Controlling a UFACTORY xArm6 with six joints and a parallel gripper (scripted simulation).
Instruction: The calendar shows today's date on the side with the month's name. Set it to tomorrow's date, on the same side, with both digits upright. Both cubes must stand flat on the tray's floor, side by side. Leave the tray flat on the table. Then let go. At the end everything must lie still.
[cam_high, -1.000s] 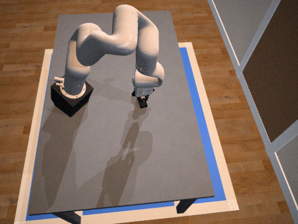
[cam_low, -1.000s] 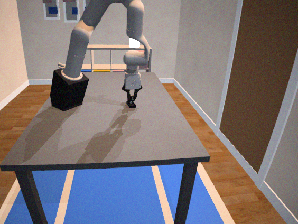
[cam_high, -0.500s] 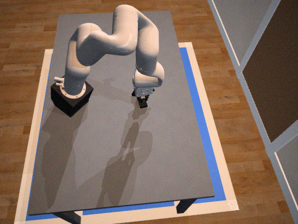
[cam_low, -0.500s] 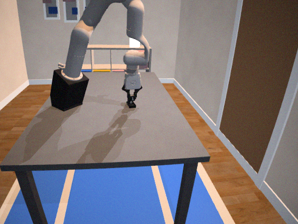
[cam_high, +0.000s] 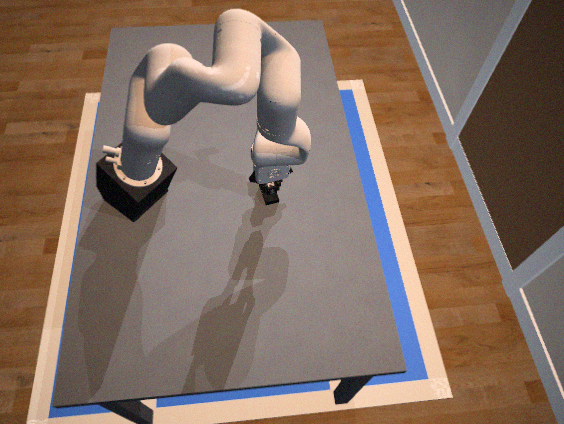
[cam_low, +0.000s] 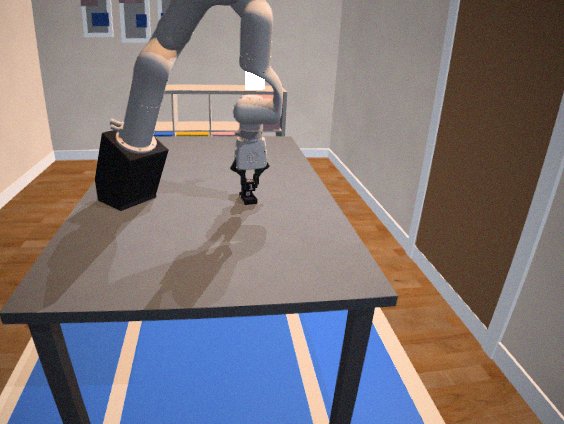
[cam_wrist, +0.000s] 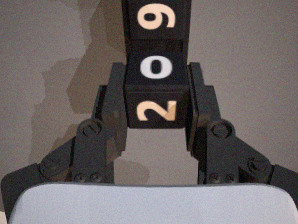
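The dark tray lies 10 mm behind my hand, 20 mm to the left of it and 70 mm below it.
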